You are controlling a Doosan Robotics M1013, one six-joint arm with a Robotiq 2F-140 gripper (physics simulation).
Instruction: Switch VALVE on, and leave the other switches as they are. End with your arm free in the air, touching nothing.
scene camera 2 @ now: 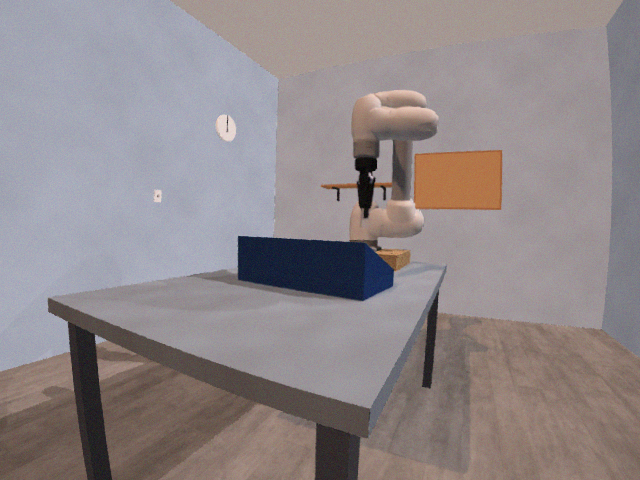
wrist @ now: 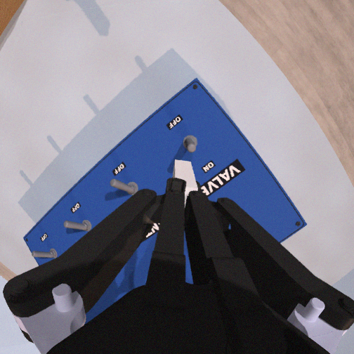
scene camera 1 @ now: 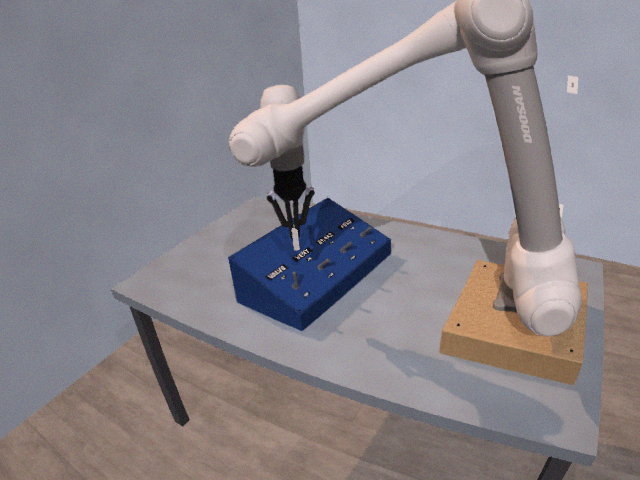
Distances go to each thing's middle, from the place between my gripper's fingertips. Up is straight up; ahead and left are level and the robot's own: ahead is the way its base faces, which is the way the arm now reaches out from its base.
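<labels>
The blue switch console [scene camera 1: 262,276] is there, and I find it 4 cm ahead of my hand, 13 cm below it and 17 cm to the right of it.
</labels>
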